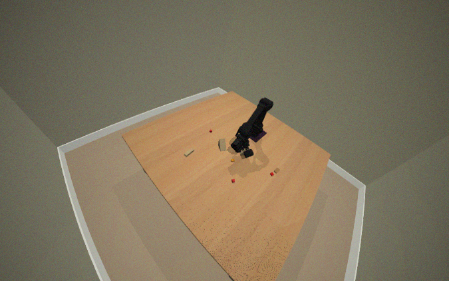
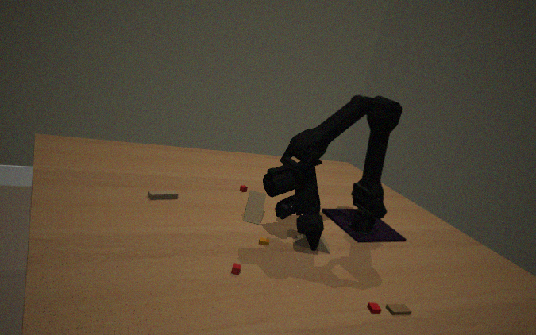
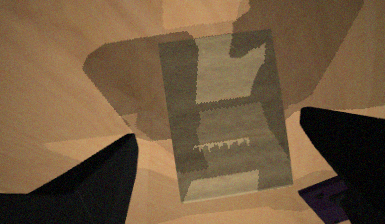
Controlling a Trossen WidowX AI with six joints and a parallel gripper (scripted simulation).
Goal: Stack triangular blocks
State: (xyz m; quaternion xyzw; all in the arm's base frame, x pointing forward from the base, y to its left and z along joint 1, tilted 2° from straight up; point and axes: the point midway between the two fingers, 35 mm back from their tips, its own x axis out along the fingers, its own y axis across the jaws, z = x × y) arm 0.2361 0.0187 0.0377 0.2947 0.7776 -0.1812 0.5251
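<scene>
Now: gripper tip 130 mm short of the yellow cube, 40 mm to the left of it and 10 mm above it. The rest, counted from my gripper tip: triangular block (10 mm above); then small brown tile (270 mm to the left, 10 mm below, 10 mm behind).
</scene>
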